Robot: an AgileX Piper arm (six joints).
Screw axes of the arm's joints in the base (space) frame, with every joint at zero. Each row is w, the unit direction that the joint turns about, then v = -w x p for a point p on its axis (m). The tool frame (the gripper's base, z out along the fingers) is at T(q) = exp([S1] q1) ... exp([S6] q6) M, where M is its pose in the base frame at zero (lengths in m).
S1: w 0 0 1 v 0.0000 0.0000 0.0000
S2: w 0 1 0 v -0.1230 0.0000 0.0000
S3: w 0 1 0 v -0.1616 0.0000 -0.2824
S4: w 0.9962 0 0.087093 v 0.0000 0.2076 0.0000
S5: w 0 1 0 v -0.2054 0.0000 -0.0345
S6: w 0.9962 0 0.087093 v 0.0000 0.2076 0.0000
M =
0.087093 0 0.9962 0.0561
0 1 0 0.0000
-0.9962 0 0.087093 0.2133
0 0 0 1
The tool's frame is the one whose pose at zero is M.
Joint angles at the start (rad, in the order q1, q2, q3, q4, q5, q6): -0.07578, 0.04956, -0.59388, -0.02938, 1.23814, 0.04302
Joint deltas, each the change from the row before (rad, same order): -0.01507, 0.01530, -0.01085, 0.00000, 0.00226, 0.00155; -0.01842, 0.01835, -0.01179, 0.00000, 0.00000, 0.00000; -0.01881, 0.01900, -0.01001, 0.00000, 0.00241, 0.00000; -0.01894, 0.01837, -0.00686, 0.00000, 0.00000, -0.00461; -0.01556, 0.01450, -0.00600, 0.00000, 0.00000, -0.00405; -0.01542, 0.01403, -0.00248, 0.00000, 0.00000, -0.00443; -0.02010, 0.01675, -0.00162, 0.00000, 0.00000, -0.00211; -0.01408, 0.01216, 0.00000, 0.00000, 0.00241, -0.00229; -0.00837, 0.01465, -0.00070, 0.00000, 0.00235, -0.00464; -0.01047, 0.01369, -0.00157, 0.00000, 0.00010, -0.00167; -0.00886, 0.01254, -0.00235, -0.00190, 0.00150, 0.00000
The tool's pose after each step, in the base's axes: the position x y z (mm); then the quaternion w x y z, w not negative. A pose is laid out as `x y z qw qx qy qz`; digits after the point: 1 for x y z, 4 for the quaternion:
-15.0 -1.2 292.5 0.4601 0.0622 0.8853 -0.0252
-13.2 -1.1 295.9 0.4570 0.0704 0.8862 -0.0293
-11.2 -1.1 298.6 0.4516 0.0789 0.8881 -0.0334
-8.7 -1.3 300.6 0.4461 0.0855 0.8901 -0.0385
-6.8 -1.4 302.3 0.4419 0.0907 0.8915 -0.0426
-4.6 -1.7 303.0 0.4363 0.0958 0.8935 -0.0466
-1.8 -2.2 303.5 0.4289 0.1041 0.8959 -0.0509
0.2 -2.6 303.4 0.4219 0.1097 0.8984 -0.0538
2.5 -3.2 303.4 0.4142 0.1117 0.9016 -0.0558
4.8 -3.7 303.7 0.4083 0.1159 0.9036 -0.0578
6.6 -4.4 304.2 0.4027 0.1202 0.9054 -0.0600

